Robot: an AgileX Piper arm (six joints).
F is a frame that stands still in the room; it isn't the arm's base.
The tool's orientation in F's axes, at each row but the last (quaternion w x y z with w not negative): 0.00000, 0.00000, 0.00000, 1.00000; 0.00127, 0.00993, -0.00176, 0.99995; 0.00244, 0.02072, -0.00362, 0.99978; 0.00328, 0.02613, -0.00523, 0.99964; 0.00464, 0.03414, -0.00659, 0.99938; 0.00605, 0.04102, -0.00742, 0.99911; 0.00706, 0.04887, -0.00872, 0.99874; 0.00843, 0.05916, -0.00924, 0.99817
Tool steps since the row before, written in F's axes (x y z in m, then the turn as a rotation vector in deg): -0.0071, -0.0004, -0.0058, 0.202, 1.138, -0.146; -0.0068, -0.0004, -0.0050, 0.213, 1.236, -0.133; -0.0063, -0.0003, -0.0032, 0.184, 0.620, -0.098; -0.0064, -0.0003, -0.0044, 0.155, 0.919, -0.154; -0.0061, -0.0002, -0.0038, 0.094, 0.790, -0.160; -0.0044, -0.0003, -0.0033, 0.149, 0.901, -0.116; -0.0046, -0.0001, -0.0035, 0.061, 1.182, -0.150; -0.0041, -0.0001, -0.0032, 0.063, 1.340, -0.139
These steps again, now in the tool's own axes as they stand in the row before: 0.0071, 0.0004, -0.0058, -0.202, -1.138, -0.146; 0.0067, 0.0004, -0.0051, -0.213, -1.236, -0.133; 0.0062, 0.0004, -0.0035, -0.185, -0.620, -0.095; 0.0062, 0.0004, -0.0047, -0.157, -0.918, -0.155; 0.0058, 0.0003, -0.0042, -0.098, -0.789, -0.164; 0.0041, 0.0004, -0.0036, -0.148, -0.901, -0.117; 0.0042, 0.0002, -0.0039, -0.060, -1.180, -0.165; 0.0037, 0.0002, -0.0037, -0.058, -1.338, -0.157
